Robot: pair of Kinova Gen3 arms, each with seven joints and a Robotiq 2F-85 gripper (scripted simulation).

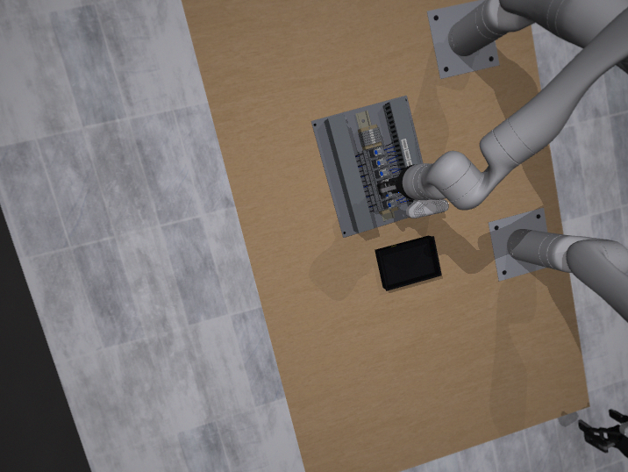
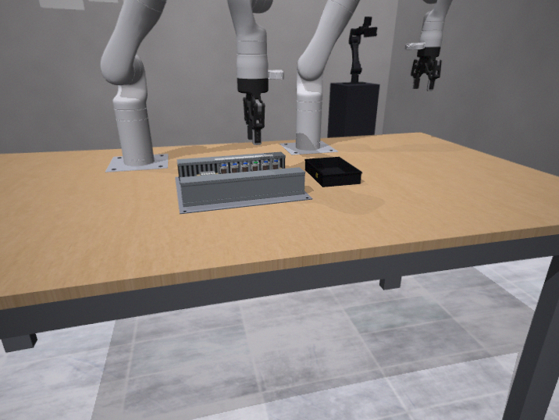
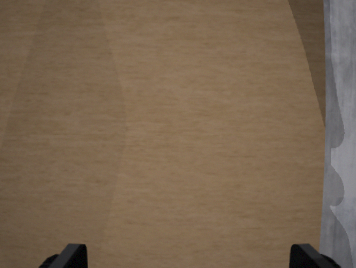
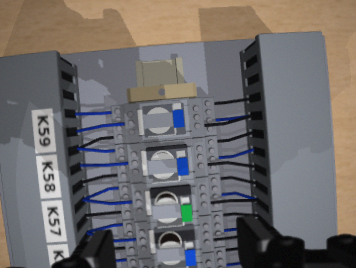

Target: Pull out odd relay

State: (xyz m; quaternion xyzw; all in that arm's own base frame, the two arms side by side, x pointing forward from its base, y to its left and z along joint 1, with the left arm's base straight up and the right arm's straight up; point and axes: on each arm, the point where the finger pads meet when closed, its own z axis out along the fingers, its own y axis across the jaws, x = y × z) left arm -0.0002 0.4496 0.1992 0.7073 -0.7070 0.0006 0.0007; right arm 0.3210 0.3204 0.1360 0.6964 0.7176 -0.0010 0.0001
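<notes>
Now: right hand 9 cm above the green-button relay. Also, from my right hand: relay panel: 10 cm below, 5 cm to the right; then black parts tray: 23 cm to the left, 12 cm below.
</notes>
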